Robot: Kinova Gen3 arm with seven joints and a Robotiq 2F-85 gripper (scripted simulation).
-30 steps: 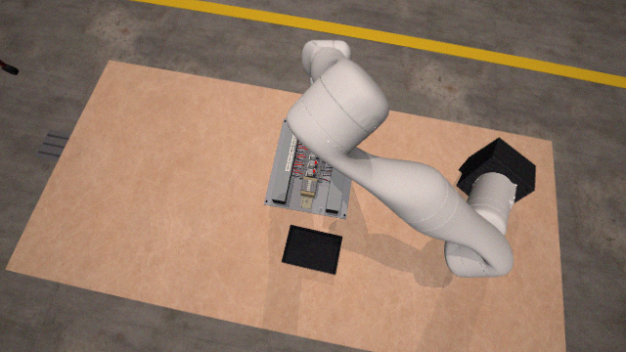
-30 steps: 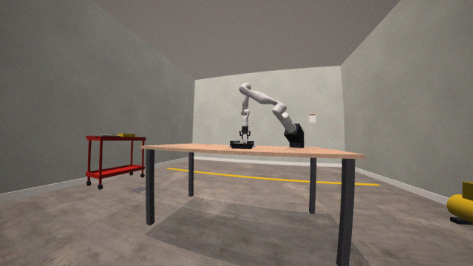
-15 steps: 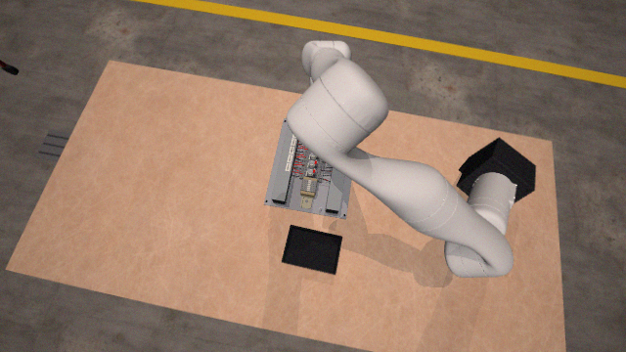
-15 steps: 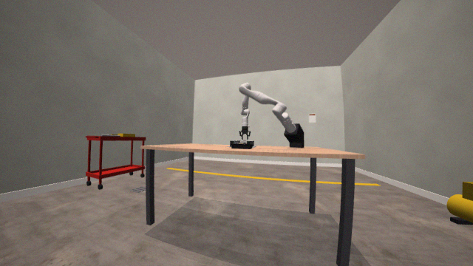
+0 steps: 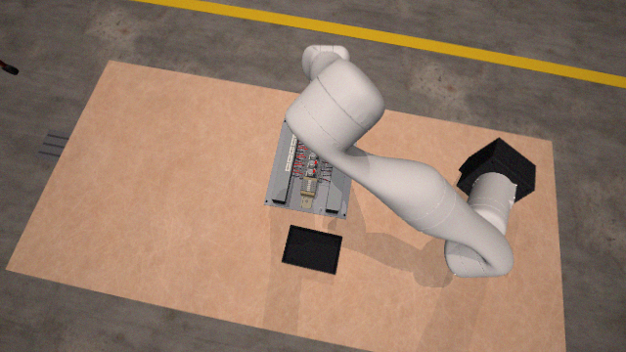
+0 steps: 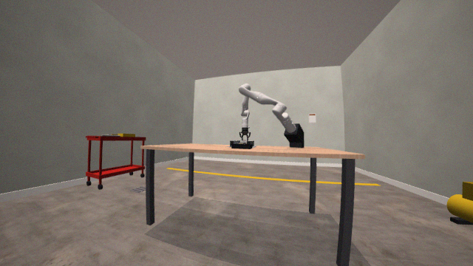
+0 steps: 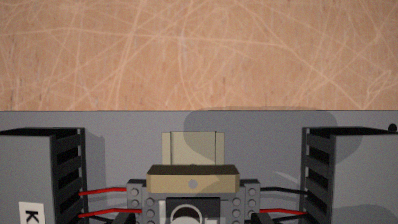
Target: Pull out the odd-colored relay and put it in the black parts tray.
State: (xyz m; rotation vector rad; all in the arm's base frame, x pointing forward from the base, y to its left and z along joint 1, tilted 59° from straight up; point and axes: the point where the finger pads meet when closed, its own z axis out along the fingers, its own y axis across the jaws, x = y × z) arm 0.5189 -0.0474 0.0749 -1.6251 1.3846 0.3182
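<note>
Now: the dark relay 30 mm below my hand. The rest, counted from my hand: grey relay panel: 40 mm behind, 100 mm to the left, 40 mm below; then black parts tray: 170 mm behind, 340 mm to the left, 60 mm below.
</note>
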